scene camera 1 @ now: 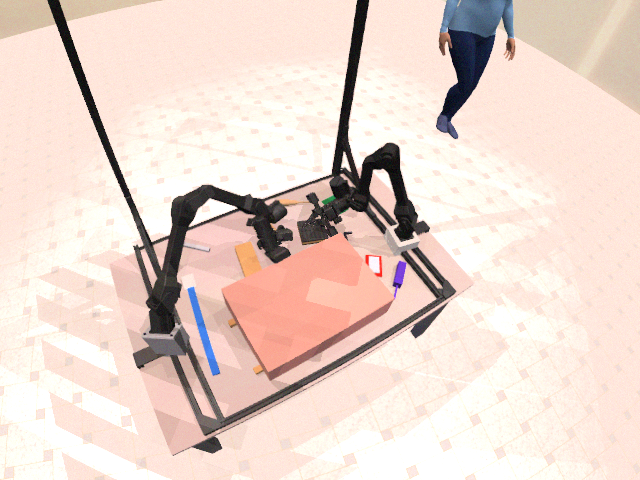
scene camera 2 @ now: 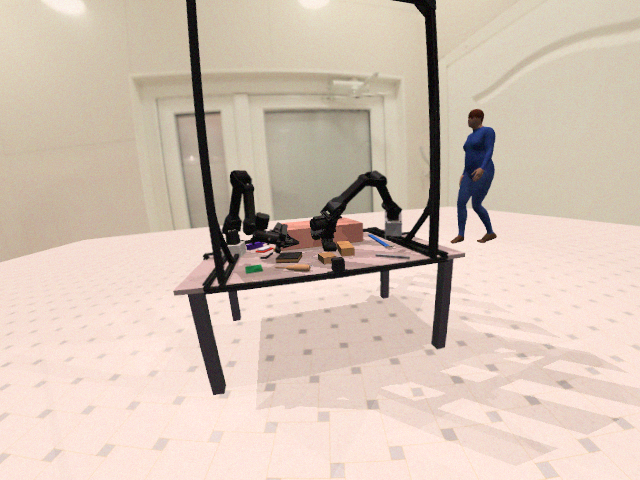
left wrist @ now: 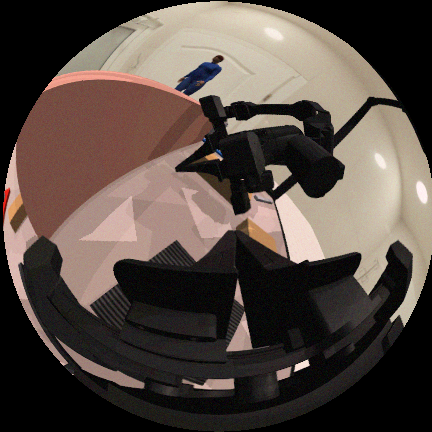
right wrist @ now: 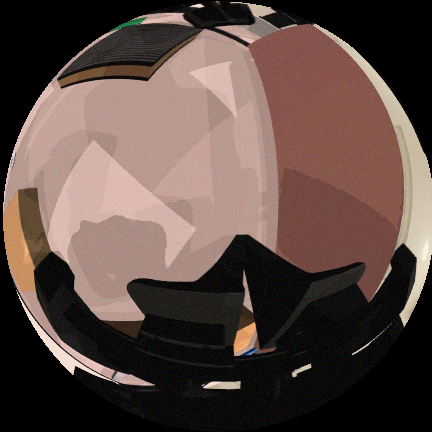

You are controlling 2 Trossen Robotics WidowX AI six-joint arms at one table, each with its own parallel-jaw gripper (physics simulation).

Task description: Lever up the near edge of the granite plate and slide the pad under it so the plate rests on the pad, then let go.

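Frame: origin at the left arm's base, x right, y back, z down, level; millimetres.
Seen in the pictures: left gripper, fingertip midpoint: (scene camera 1: 302, 227) (scene camera 2: 299, 242) (left wrist: 232, 235); right gripper, fingertip midpoint: (scene camera 2: 323, 248) (left wrist: 175, 168) (right wrist: 241, 239); left arm's base, link origin: (scene camera 1: 403, 233) (scene camera 2: 233, 243); right arm's base, link origin: (scene camera 1: 162, 329) (scene camera 2: 393, 216) (right wrist: 279, 374).
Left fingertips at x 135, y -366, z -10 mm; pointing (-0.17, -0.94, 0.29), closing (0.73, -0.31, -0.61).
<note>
Offsets run from my left fingertips to a thing's top centre. "spot": to the spot under its first point.
The granite plate {dx -294, dy -86, dz -47 mm} (scene camera 1: 310, 304) (scene camera 2: 299, 235) (left wrist: 90, 140) (right wrist: 340, 130) is a large pink slab lying on the table; its tilt is hard to judge. The pad {dx +17, dy +50, dz +52 mm} (scene camera 1: 311, 236) (scene camera 2: 288, 256) (left wrist: 173, 254) (right wrist: 135, 47), black and ribbed over a brown layer, lies flat beside the plate, apart from it. My left gripper (left wrist: 232, 235) (scene camera 2: 296, 241) is shut and empty above the pad, which it partly hides in scene camera 1. My right gripper (left wrist: 175, 168) (right wrist: 241, 239) is shut and empty, low by the plate's side face; its tips are hidden in both scene cameras, and contact is unclear.
Orange blocks {dx -55, dy -222, dz +36 mm} (scene camera 1: 248, 258) (scene camera 2: 345, 248) lie by the right arm; small orange ends {spot: dx -271, dy -336, dz +55 mm} (scene camera 1: 232, 323) stick out at the plate's left side. A blue bar {dx -230, dy -441, dz +54 mm} (scene camera 1: 204, 330), red-rimmed card {dx -198, dy +216, dz +60 mm} (scene camera 1: 373, 265), purple tool {dx -294, dy +269, dz +44 mm} (scene camera 1: 399, 273) and green piece {dx +129, dy +193, dz +72 mm} (scene camera 2: 253, 268) lie around. A dark frame edges the table.
</note>
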